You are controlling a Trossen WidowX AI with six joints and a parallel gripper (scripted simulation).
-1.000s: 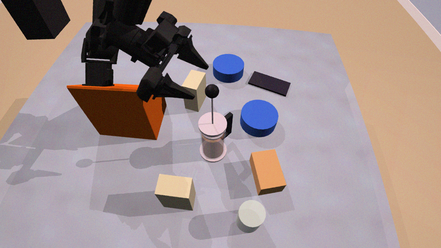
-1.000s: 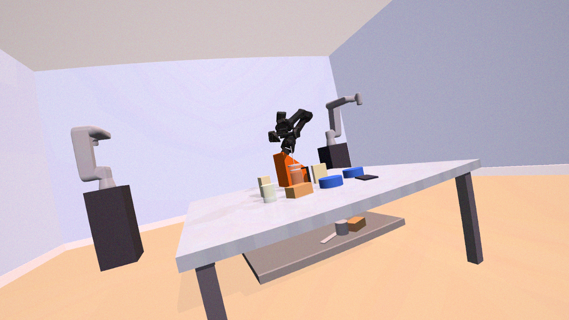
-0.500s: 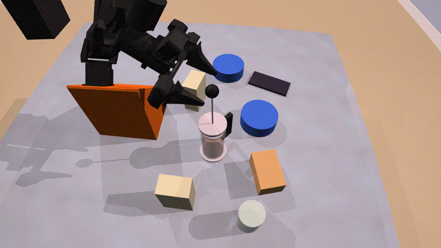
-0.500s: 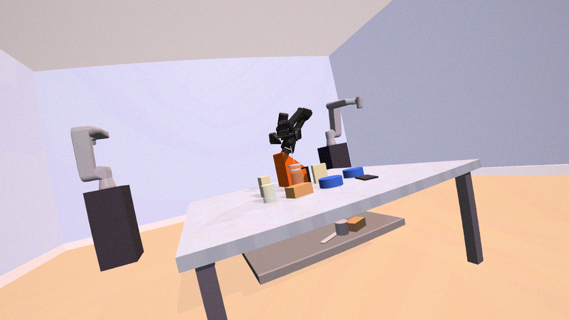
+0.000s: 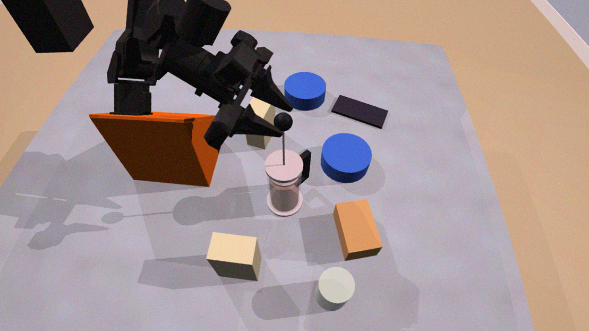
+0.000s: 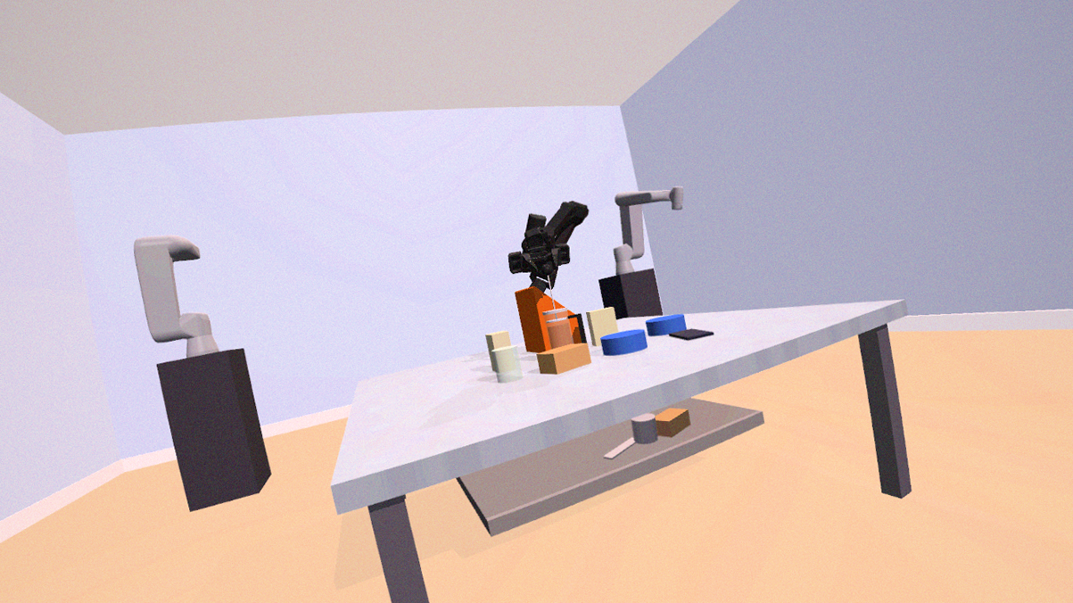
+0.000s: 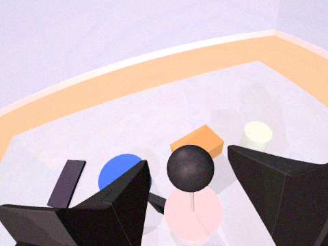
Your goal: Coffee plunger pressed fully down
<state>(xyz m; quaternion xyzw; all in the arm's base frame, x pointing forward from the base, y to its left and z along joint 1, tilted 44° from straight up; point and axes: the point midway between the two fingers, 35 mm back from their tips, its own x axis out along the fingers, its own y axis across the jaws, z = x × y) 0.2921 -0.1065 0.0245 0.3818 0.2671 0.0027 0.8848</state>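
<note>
The coffee press lies 13 cm below my gripper tip and 1 cm to the left of it. The rest, counted from my gripper tip: pale cylinder (22 cm below, 20 cm to the right, 10 cm ahead); dark flat slab (30 cm to the left, 26 cm below, 18 cm ahead).
</note>
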